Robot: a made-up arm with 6 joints. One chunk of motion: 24 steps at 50 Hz.
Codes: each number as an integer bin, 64 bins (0 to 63) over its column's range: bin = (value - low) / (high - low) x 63, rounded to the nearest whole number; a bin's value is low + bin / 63 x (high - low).
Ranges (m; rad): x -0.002..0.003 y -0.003..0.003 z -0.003..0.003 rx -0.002..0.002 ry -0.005..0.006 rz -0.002..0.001
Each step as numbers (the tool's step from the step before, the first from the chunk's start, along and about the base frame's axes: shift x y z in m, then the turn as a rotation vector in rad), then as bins.
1 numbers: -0.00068 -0.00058 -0.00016 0.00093 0.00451 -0.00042
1 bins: 17 25 30 46 54 33
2 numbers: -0.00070 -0.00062 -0.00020 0.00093 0.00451 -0.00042
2 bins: 16 25 29 46 54 33
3 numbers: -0.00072 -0.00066 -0.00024 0.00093 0.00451 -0.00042
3 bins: 16 25 29 46 54 33
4 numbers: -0.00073 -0.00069 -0.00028 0.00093 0.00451 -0.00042
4 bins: 16 24 29 46 54 33
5 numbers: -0.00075 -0.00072 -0.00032 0.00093 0.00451 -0.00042
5 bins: 16 24 28 46 54 33
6 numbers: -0.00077 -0.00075 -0.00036 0.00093 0.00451 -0.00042
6 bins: 15 24 28 46 54 33
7 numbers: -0.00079 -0.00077 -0.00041 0.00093 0.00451 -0.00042
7 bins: 15 23 27 46 54 33
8 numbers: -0.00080 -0.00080 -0.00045 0.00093 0.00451 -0.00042
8 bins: 15 23 27 46 54 33
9 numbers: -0.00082 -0.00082 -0.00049 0.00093 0.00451 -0.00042
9 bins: 15 23 26 46 54 33
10 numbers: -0.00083 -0.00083 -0.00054 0.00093 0.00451 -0.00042
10 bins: 15 23 26 46 54 33
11 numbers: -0.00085 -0.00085 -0.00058 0.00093 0.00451 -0.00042
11 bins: 14 23 25 46 54 33
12 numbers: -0.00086 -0.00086 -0.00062 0.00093 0.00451 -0.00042
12 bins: 14 22 25 46 54 33
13 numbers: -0.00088 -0.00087 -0.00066 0.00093 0.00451 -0.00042
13 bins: 14 22 25 46 54 33
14 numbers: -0.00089 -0.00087 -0.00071 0.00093 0.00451 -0.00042
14 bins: 14 22 24 46 54 33
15 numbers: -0.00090 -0.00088 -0.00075 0.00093 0.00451 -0.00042
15 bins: 14 22 24 46 54 33
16 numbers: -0.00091 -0.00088 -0.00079 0.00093 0.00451 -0.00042
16 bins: 14 22 23 46 54 33
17 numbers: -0.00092 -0.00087 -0.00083 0.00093 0.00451 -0.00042
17 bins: 14 22 23 46 54 33
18 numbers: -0.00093 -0.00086 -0.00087 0.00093 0.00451 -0.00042
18 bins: 13 22 22 46 54 33
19 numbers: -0.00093 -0.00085 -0.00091 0.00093 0.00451 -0.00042
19 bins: 13 23 22 46 54 33
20 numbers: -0.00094 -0.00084 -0.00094 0.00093 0.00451 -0.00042
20 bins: 13 23 22 46 54 33
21 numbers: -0.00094 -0.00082 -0.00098 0.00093 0.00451 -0.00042
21 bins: 13 23 21 46 54 33
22 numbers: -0.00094 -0.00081 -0.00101 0.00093 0.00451 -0.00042
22 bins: 13 23 21 46 54 33
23 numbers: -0.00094 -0.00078 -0.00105 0.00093 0.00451 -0.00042
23 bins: 13 23 20 46 54 33
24 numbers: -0.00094 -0.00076 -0.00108 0.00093 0.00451 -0.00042
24 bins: 13 24 20 46 54 33
